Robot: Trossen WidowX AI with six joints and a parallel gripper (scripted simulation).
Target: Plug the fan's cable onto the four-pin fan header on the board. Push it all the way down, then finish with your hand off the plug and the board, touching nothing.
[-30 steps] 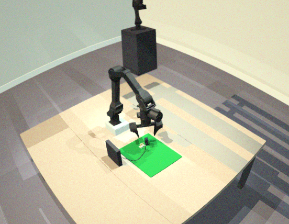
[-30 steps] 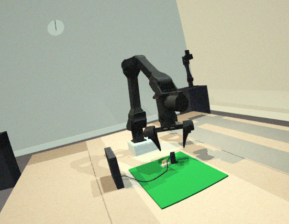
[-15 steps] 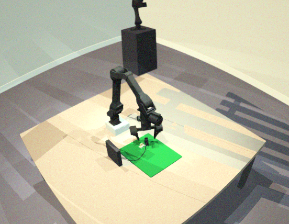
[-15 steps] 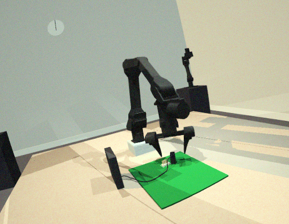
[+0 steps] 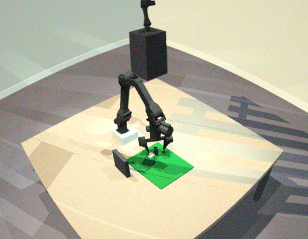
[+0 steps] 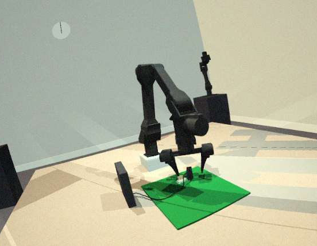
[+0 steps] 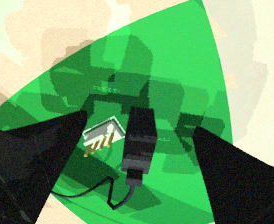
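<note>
Now: gripper tip 40 mm to the left of the pale four-pin header and 20 mm above it. Also, from my gripper tip: green board 80 mm ahead, 50 mm to the right, 30 mm below; then black plug 10 mm ahead, 10 mm above; then black fan 230 mm to the right, 40 mm above, 10 mm behind.
</note>
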